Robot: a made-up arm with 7 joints.
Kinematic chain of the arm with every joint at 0, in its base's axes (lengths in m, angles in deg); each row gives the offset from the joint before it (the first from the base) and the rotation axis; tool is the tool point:
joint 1: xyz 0 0 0.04 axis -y
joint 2: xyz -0.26 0 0.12 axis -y
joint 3: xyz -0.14 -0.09 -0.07 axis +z
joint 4: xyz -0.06 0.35 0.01 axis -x
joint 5: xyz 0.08 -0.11 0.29 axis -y
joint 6: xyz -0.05 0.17 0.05 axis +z
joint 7: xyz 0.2 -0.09 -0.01 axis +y
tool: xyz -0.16 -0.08 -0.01
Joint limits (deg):
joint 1: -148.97..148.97
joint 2: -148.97..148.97
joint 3: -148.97..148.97
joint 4: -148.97..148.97
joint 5: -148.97..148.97
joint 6: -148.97..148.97
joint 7: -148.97..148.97
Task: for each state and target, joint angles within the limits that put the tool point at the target. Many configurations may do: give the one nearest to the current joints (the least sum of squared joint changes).
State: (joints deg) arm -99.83 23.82 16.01 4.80 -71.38 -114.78 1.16
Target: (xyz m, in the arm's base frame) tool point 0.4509 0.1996 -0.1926
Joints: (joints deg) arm -119.48 -18.92 -18.86 -8.09 -99.69 -108.99 17.55
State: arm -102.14 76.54 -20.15 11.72 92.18 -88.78 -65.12
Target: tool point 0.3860 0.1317 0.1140
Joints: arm -121.07 75.50 -24.79 17.98 105.94 -96.37 -61.17
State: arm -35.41 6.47 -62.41 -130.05 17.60 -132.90 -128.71
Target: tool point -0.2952 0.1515 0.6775
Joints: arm -62.85 -3.69 -31.47 -111.92 -14.63 -148.97 -121.09
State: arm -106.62 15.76 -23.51 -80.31 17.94 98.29 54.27
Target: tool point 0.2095 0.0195 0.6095
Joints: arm -69.21 28.86 -6.68 -51.31 12.17 106.68 34.05
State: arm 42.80 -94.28 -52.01 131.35 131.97 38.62 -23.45
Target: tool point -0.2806 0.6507 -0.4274
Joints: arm 64.59 -92.71 -17.35 114.65 132.15 43.42 -58.75
